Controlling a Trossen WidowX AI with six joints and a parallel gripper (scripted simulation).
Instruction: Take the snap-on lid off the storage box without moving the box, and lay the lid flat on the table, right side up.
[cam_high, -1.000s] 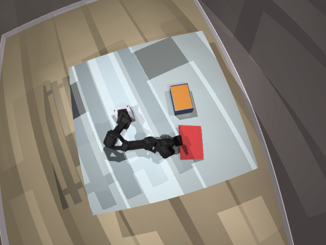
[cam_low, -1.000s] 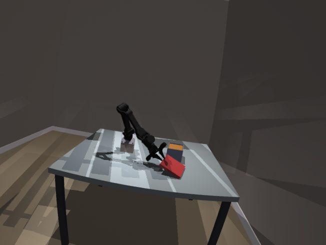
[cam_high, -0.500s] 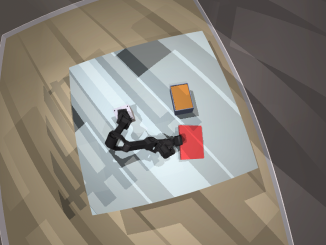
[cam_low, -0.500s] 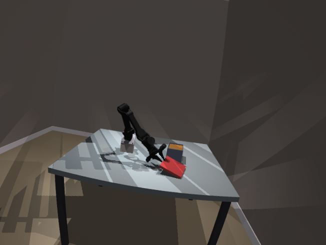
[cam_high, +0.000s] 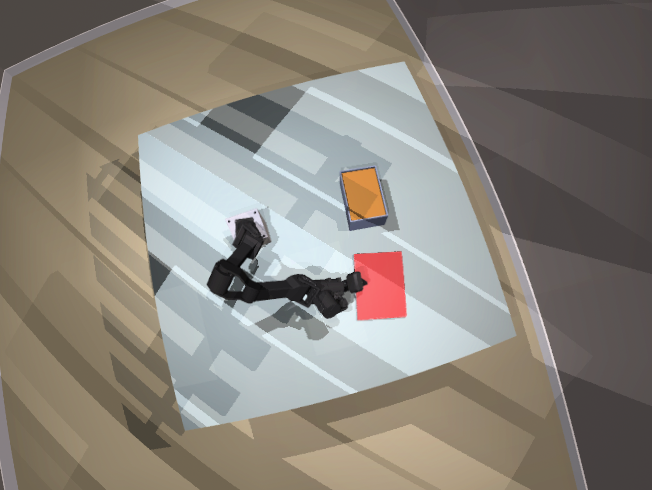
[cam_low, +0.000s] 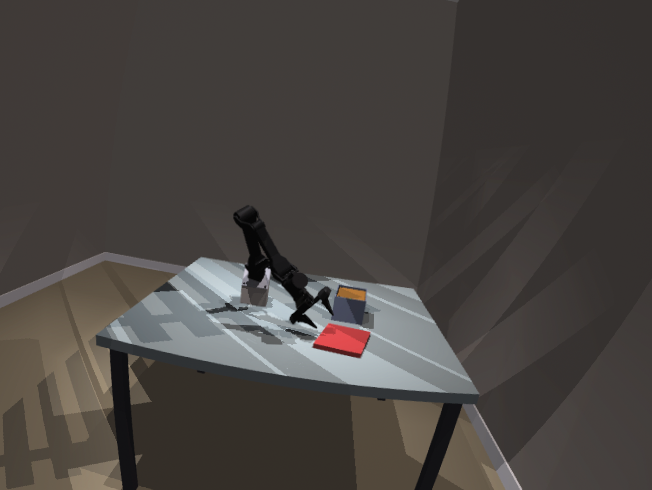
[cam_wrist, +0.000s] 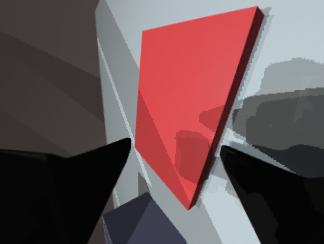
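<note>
Right now my gripper tip is 80 mm short of the red lid, 50 mm above it and 10 mm to the left of it. The rest, counted from my gripper tip: dark storage box: 310 mm to the left, 80 mm ahead, 10 mm below.
</note>
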